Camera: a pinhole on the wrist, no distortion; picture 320 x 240 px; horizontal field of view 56.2 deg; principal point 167.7 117.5 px. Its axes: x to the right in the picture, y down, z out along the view. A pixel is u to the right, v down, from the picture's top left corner.
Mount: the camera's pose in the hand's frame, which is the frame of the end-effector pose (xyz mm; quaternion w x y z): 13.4 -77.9 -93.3 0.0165 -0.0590 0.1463 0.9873
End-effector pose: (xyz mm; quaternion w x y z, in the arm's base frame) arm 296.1 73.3 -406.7 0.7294 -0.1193 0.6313 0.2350
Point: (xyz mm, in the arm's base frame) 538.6 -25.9 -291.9
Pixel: outside the picture
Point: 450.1 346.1 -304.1
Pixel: 171 28
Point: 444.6 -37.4 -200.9
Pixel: outside the picture
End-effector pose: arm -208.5 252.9 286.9 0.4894 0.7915 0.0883 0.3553
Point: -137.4 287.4 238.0
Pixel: 49 194
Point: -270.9 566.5 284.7
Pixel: behind the camera
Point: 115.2 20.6 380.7
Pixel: 36 67
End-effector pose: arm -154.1 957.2 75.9 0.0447 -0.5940 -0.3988 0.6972
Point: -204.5 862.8 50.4
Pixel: 179 13
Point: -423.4 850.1 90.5
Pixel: 134 182
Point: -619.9 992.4 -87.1
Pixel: outside the picture
